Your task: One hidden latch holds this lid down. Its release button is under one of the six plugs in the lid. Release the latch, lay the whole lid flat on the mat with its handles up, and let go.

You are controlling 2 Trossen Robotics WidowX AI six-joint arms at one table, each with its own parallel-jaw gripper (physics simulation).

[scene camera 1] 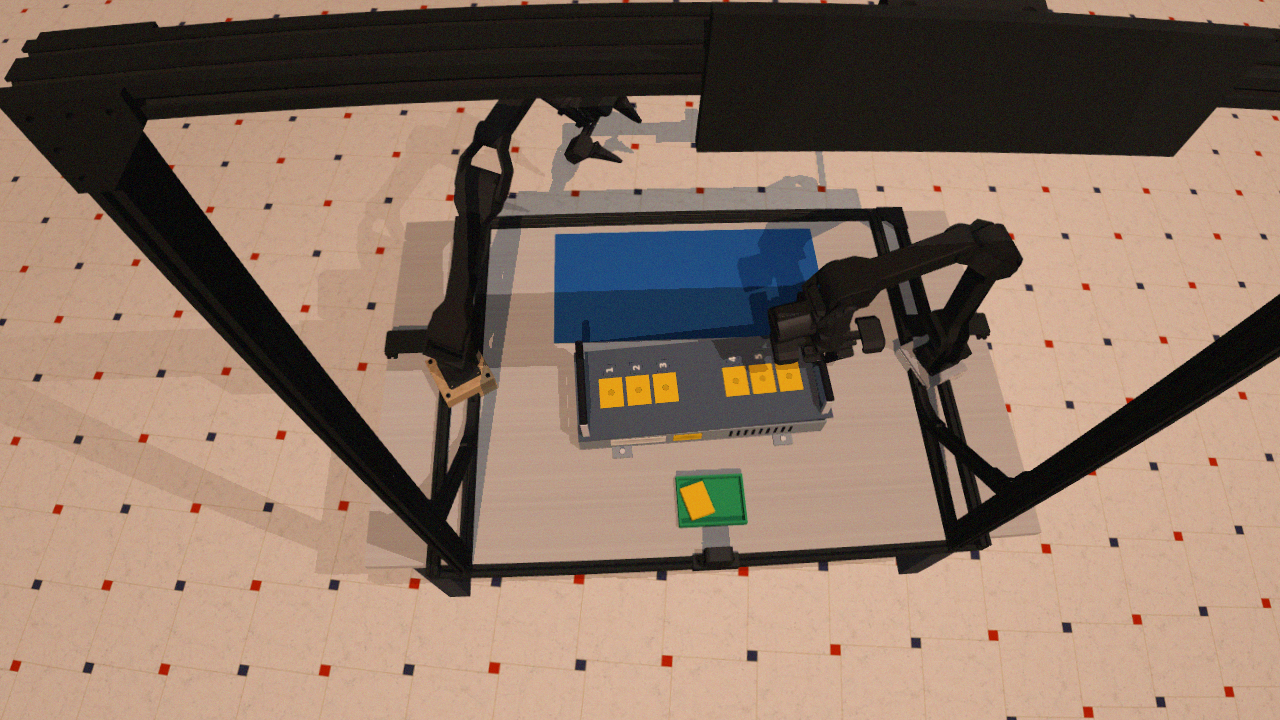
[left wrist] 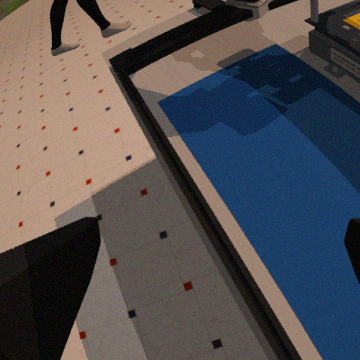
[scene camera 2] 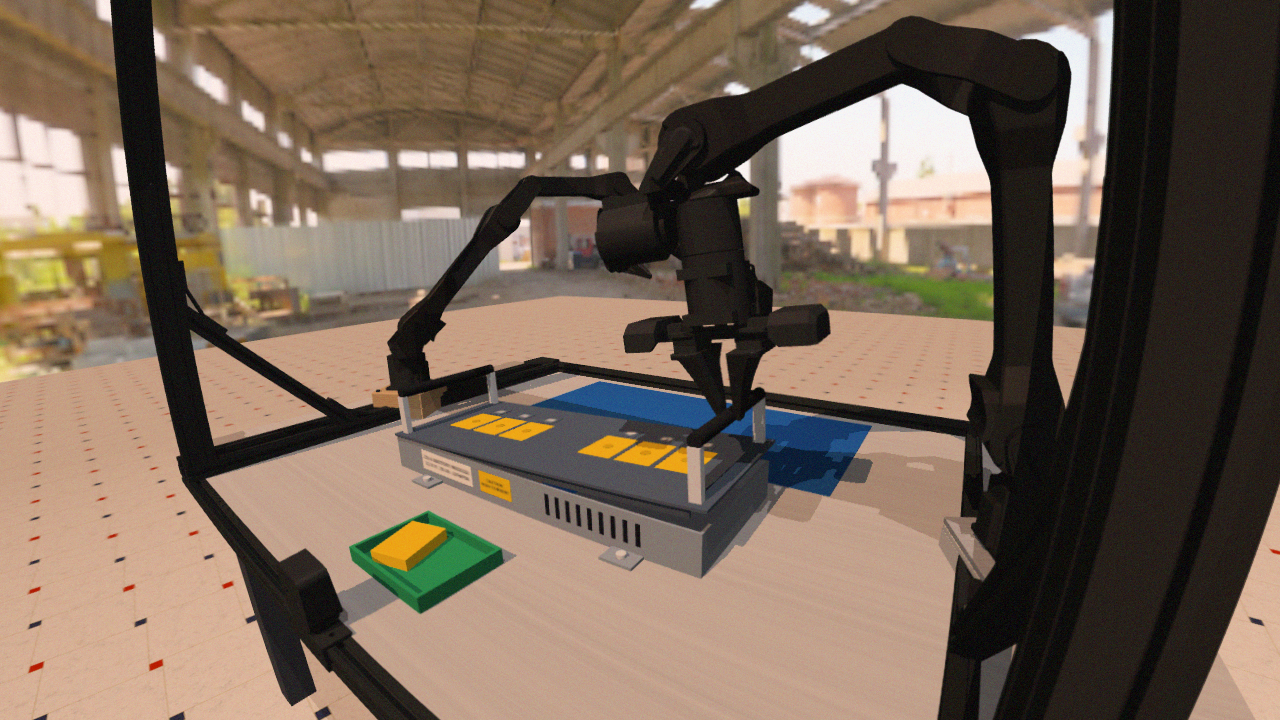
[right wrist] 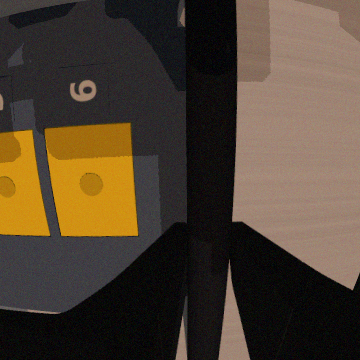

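Where they show: left gripper, fingertip midpoint: (scene camera 1: 631, 142) (left wrist: 229, 232) (scene camera 2: 670, 269); right gripper, fingertip midpoint: (scene camera 1: 821, 361) (scene camera 2: 731, 419) (right wrist: 207, 233); left arm's base, origin of the base link: (scene camera 1: 459, 368) (scene camera 2: 409, 385); right arm's base, origin of the base link: (scene camera 1: 933, 357).
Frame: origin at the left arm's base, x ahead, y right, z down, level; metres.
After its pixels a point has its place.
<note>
The dark grey lid (scene camera 1: 698, 411) @[x 0.333, y 0.308, z -0.012 m] (scene camera 2: 554, 450) @[x 0.365, y 0.305, z -0.014 m] (right wrist: 110, 270) @[x 0.494, y 0.388, z -0.021 m] is on the grey box, its right end seeming slightly raised above the box rim. Yellow plugs numbered 1 to 6 sit in it, in two groups. My right gripper (scene camera 2: 728, 413) @[x 0.556, y 0.361, z -0.073 m] (right wrist: 207, 233) @[x 0.556, y 0.361, z -0.073 m] is shut on the lid's black right handle (scene camera 1: 828, 385) @[x 0.531, y 0.409, z -0.085 m] (scene camera 2: 708, 428) @[x 0.533, y 0.415, z -0.084 m] (right wrist: 211, 125) @[x 0.572, y 0.326, z -0.085 m]; the arm hides its fingertips in scene camera 1. My left gripper (scene camera 1: 629, 138) @[x 0.477, y -0.166, z -0.193 m] (left wrist: 229, 232) @[x 0.477, y -0.166, z -0.193 m] is open and empty, beyond the far frame bar, away from the left handle (scene camera 1: 581, 385) @[x 0.168, y 0.177, z -0.064 m] (scene camera 2: 452, 380) @[x 0.179, y 0.170, z -0.058 m]. The blue mat (scene camera 1: 680, 259) @[x 0.515, y -0.022, z 0.045 m] (scene camera 2: 608, 398) @[x 0.360, y -0.091, z 0.045 m] (left wrist: 250, 165) @[x 0.588, y -0.004, z 0.045 m] lies behind the box.
A green tray (scene camera 1: 732, 497) @[x 0.310, y 0.462, z 0.042 m] (scene camera 2: 447, 573) @[x 0.304, y 0.465, z 0.042 m] stands in front of the box with a loose yellow block (scene camera 1: 697, 499) @[x 0.251, y 0.435, z 0.030 m] (scene camera 2: 409, 545) @[x 0.257, y 0.445, z 0.030 m] in it. The box (scene camera 2: 666, 537) @[x 0.498, y 0.428, z 0.015 m] has small feet tabs on the table. Black frame bars (scene camera 1: 581, 570) @[x 0.018, y 0.428, z 0.052 m] border the table, with a camera mount (scene camera 1: 717, 556) @[x 0.216, y 0.542, z -0.008 m] at the front.
</note>
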